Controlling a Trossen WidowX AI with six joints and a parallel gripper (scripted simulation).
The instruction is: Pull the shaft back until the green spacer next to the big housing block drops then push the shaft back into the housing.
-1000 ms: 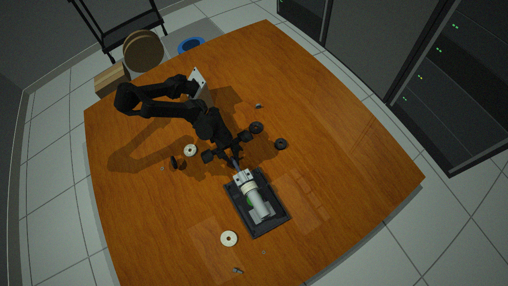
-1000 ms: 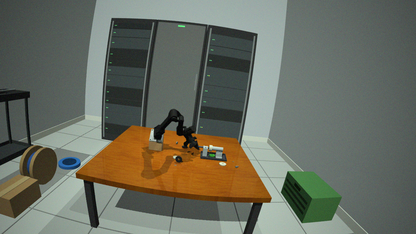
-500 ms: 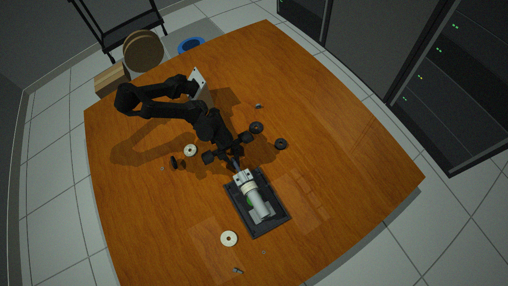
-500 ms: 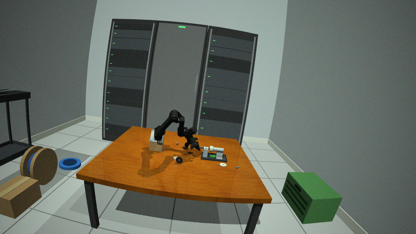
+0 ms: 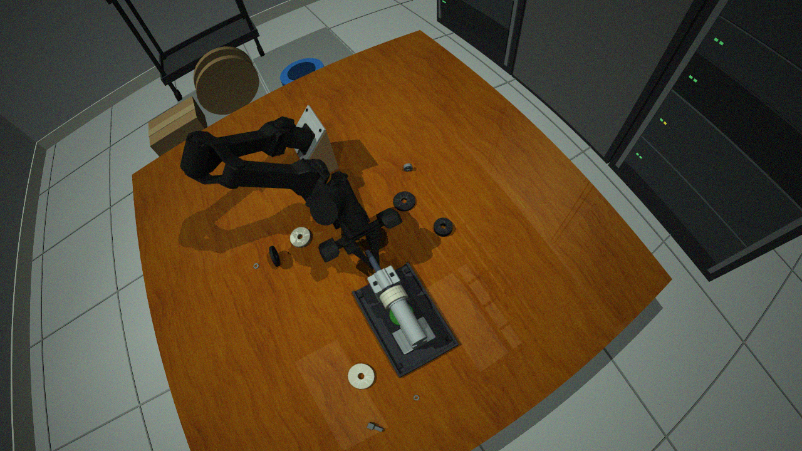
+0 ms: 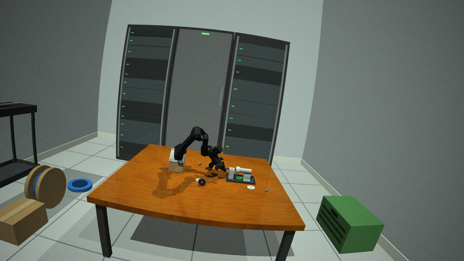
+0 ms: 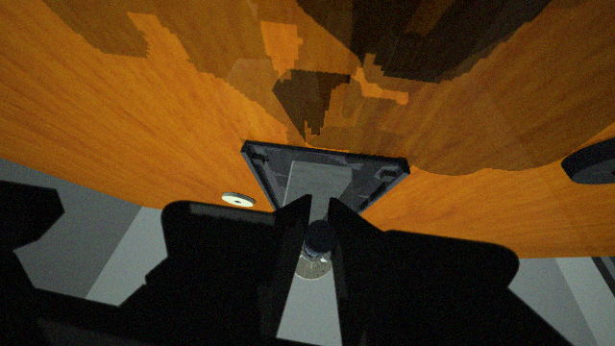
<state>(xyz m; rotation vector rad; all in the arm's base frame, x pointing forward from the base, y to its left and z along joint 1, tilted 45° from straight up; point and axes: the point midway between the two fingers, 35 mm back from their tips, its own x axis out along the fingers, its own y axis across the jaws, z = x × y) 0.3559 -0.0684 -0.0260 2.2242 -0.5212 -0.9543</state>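
My gripper tip is 60 mm short of the dark shaft, 10 mm to the left of it and 30 mm below it. Round my gripper tip: green spacer 110 mm ahead, 10 mm to the right, 40 mm below; cream spacer 90 mm ahead, 10 mm to the right, 30 mm above; nut 210 mm behind, 230 mm to the left, 40 mm below.
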